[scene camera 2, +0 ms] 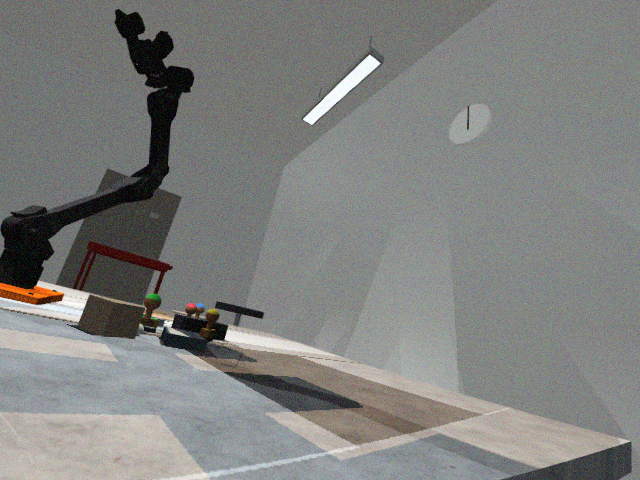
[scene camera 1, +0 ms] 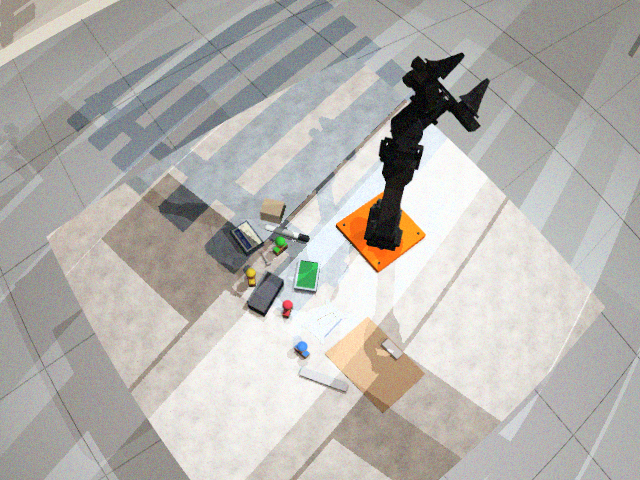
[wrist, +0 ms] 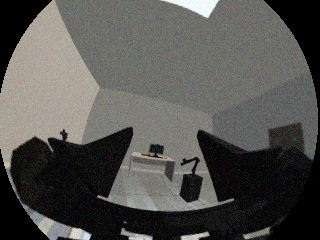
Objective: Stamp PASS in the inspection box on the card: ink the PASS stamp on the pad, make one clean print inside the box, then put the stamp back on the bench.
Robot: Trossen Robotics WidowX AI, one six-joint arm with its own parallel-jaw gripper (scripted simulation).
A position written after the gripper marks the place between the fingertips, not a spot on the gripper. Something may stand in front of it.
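Observation:
Scene camera 1 shows the gripper (scene camera 1: 476, 66), which is open and holds nothing, along with a cardboard sheet (scene camera 1: 366, 355). In scene camera 2 the gripper (scene camera 2: 122, 22) appears again, and a dark tin (scene camera 2: 172, 337) is there too. The wrist view has the gripper (wrist: 165, 132) as well; the cardboard sheet is out of frame in the wrist view, and the dark tin is out of frame in the wrist view too.

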